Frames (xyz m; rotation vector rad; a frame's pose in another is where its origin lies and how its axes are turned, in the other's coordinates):
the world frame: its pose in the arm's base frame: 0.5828 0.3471 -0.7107 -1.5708 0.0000 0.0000
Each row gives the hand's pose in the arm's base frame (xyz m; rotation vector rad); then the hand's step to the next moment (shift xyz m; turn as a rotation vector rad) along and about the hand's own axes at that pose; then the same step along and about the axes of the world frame.
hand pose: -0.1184 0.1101 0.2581 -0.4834 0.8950 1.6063
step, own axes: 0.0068 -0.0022 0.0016 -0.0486 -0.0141 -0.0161
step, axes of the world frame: 0.0007 0.0046 0.0057 0.0225 -0.0214 -0.0430
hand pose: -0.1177 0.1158 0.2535 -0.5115 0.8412 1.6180
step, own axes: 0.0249 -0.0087 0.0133 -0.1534 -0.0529 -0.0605
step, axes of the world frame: 0.0045 0.0116 0.0268 0.0781 -0.0594 -0.1427
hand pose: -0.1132 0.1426 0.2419 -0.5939 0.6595 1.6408
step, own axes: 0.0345 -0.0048 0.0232 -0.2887 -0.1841 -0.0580
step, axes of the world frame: -0.0013 0.0082 0.0410 0.2291 -0.1431 -0.2182
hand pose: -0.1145 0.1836 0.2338 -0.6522 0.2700 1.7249
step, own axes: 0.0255 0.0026 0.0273 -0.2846 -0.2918 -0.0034
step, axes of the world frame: -0.0134 -0.0077 0.0341 0.3158 -0.2028 -0.1589
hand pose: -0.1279 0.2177 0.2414 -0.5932 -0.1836 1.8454
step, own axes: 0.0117 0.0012 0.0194 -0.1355 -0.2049 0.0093
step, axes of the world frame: -0.0132 -0.0126 0.0135 0.2007 -0.1327 -0.0505
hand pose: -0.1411 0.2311 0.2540 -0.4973 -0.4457 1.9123
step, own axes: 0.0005 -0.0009 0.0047 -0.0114 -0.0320 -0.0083
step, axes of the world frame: -0.0020 -0.0044 0.0004 0.0331 -0.0112 0.0019
